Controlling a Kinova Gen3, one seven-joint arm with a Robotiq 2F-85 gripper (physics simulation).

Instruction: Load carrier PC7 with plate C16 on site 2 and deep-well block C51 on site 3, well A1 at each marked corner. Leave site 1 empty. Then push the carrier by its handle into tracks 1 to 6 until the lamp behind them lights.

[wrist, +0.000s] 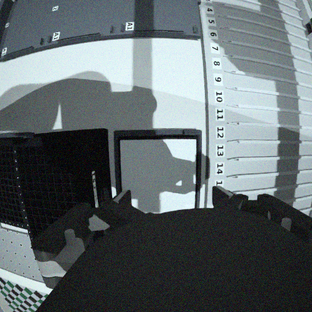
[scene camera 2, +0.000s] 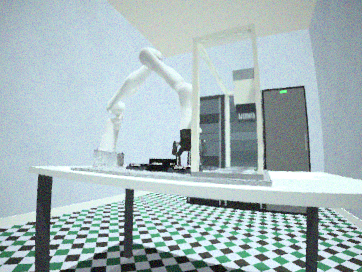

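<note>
The dark grey carrier (wrist: 95, 20) lies across the top left of the wrist view, partly cut off, with A1 marks and a site number 2 along it; no plate shows on the visible part. A black block with a grid of wells (wrist: 55, 175) stands at the left, with a pale label strip on its side; I cannot read its name. More black labware (wrist: 9, 175) shows at the left edge. My gripper (wrist: 171, 197) (scene camera 2: 184, 161) is open and empty, with its fingertips over the near part of an empty black square frame (wrist: 157, 133). The lamp and carrier handle cannot be made out.
Numbered tracks (wrist: 255, 142) run along the right of the wrist view. A cream upright frame (scene camera 2: 195, 110) stands on the table (scene camera 2: 310, 189) close beside the gripper, with a pale and black head unit (scene camera 2: 244, 92) hanging inside it. Dark cabinets (scene camera 2: 286, 130) stand behind.
</note>
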